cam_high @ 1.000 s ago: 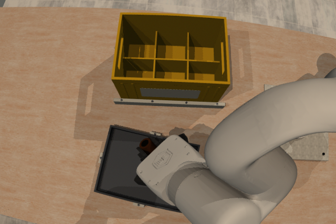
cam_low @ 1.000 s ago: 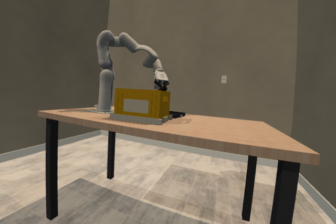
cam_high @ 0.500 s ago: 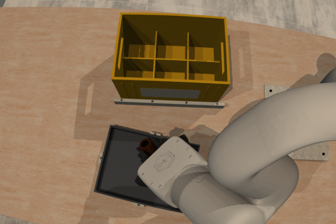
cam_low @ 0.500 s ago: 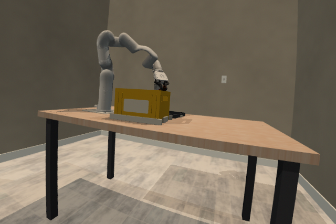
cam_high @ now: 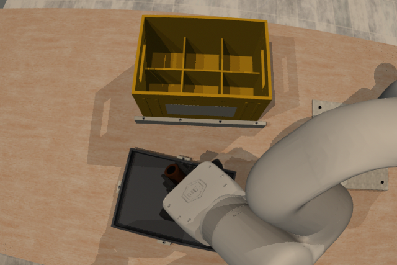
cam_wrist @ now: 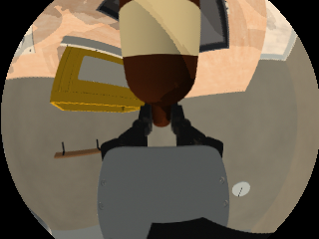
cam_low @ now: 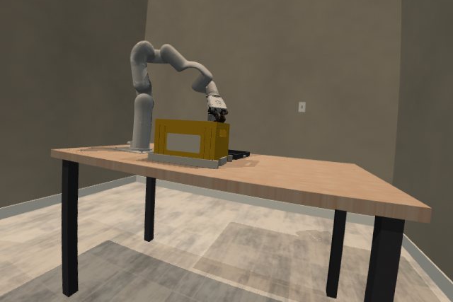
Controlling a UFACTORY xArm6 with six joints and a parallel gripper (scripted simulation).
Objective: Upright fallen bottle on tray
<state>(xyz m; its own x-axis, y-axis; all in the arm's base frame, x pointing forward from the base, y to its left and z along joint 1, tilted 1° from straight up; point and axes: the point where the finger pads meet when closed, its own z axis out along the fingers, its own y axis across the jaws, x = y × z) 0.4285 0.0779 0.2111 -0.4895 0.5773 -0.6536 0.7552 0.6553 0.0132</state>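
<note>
My gripper is now 5 cm above the brown bottle, 2 cm to the right of it and 2 cm past it. From my hand the other things lie so: yellow crate (25 cm to the right, 12 cm below, 6 cm behind); then dark tray (19 cm below, 3 cm to the left, 2 cm ahead).
</note>
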